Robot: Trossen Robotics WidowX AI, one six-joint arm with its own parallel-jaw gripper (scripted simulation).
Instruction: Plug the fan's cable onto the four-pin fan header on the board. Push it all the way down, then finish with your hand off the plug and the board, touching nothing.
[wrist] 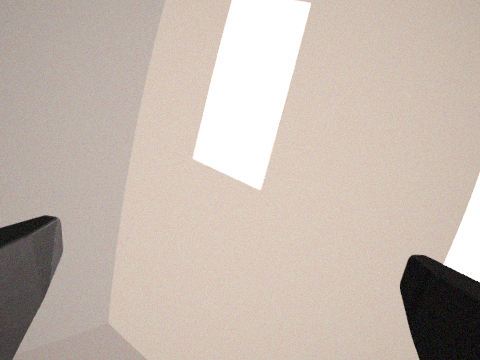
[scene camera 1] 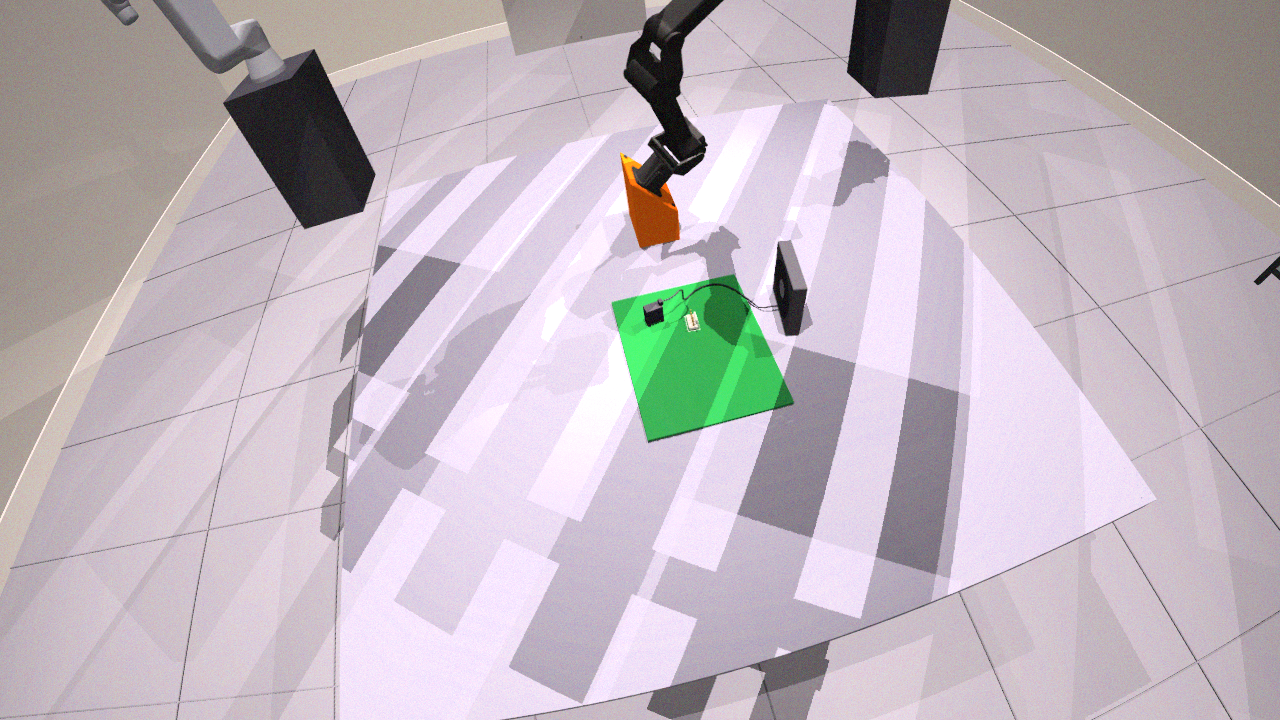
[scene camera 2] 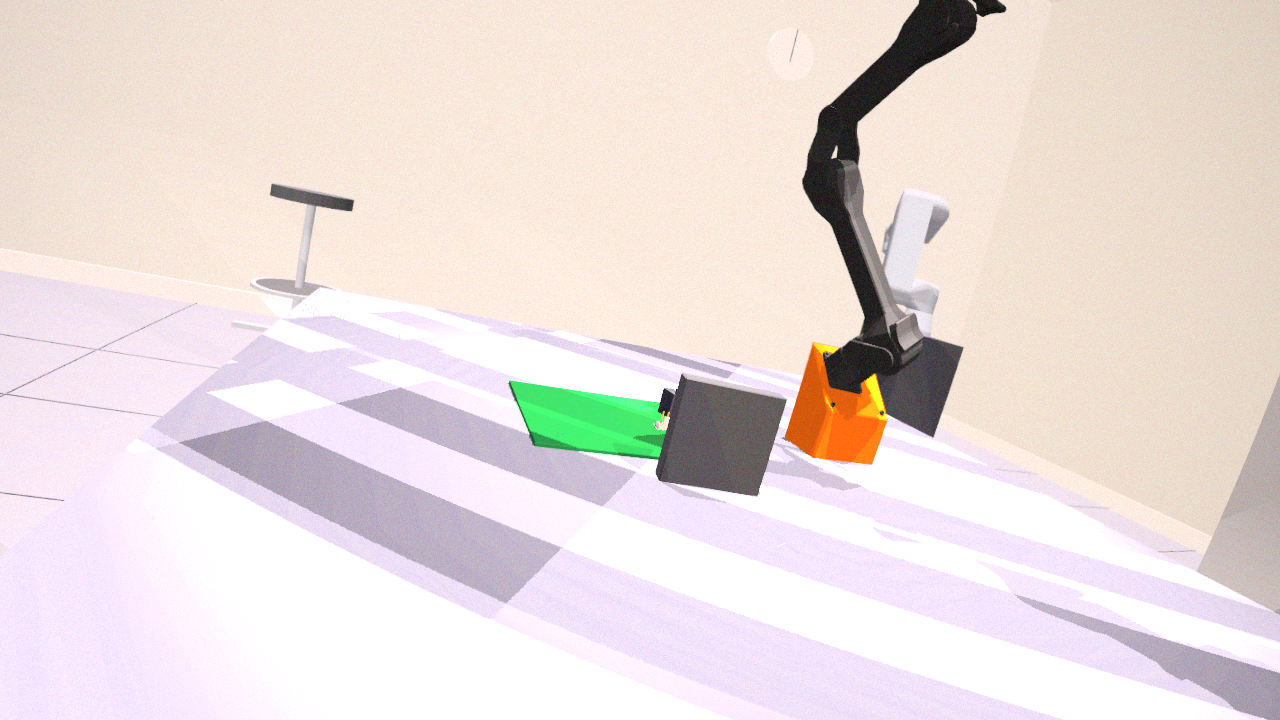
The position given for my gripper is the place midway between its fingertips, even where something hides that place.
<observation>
my gripper: wrist 236, 258; not seen in scene camera 1 (out of frame); not seen in scene camera 2 (out of frame)
same spot on green board: (scene camera 1: 683, 381) = (scene camera 2: 580, 406)
</observation>
